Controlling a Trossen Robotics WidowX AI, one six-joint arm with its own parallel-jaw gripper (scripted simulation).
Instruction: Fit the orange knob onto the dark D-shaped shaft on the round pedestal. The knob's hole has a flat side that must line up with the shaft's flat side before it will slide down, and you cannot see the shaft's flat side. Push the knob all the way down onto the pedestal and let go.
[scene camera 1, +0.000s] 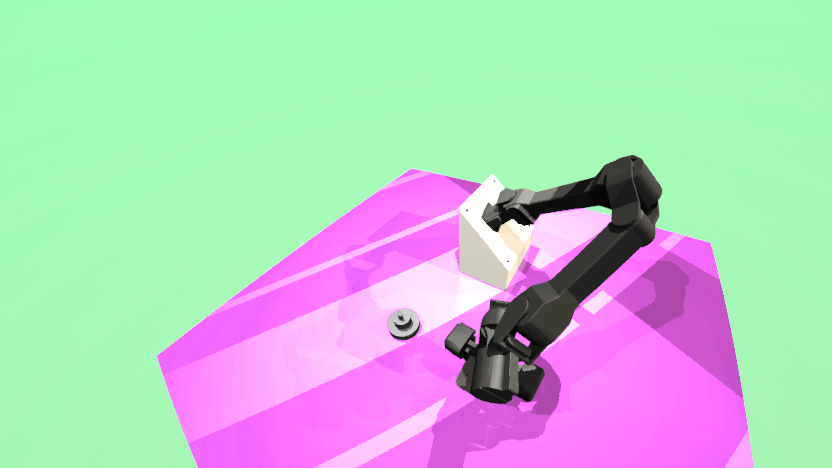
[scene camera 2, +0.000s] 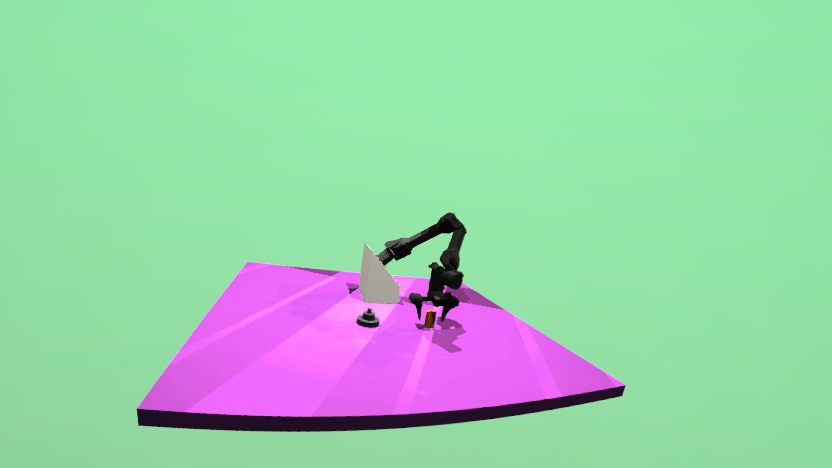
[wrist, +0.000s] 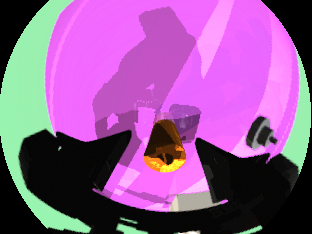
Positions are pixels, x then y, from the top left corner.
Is my gripper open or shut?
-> Open.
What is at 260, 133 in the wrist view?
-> A round pedestal.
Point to my gripper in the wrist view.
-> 163, 137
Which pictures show my gripper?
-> Scene camera 1, scene camera 2 and the wrist view: all of them.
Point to my gripper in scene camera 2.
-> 430, 320
